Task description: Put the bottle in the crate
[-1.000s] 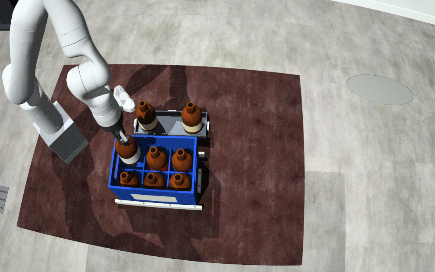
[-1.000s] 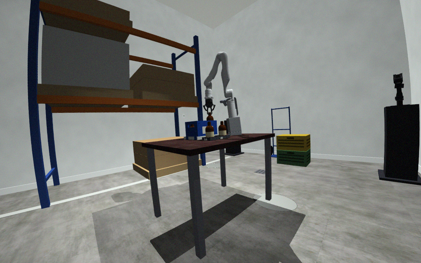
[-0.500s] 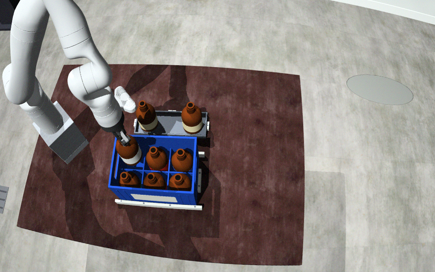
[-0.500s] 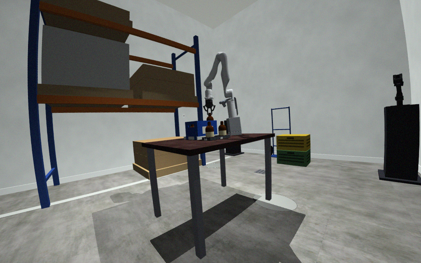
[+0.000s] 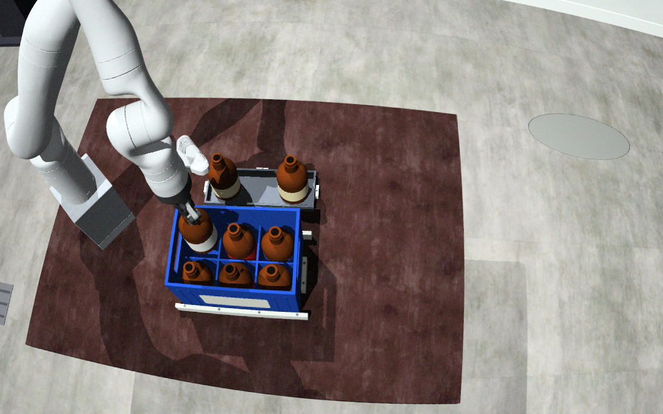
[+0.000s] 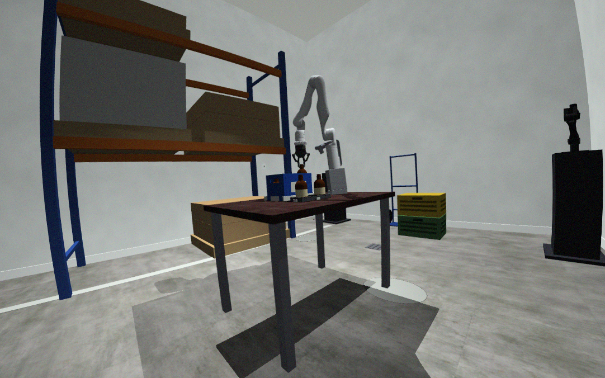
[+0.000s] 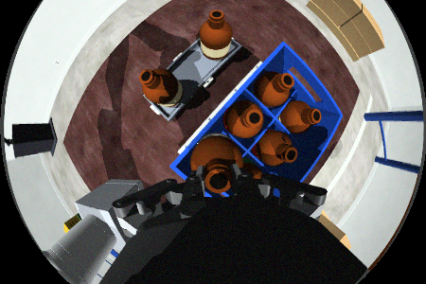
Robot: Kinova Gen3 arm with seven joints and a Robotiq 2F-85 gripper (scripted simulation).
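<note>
Now: the brown bottle 7 cm below my hand. Also, from my hand: grey tray (8 cm ahead, 19 cm to the left, 22 cm below); then crate (9 cm ahead, 4 cm to the right, 15 cm below).
</note>
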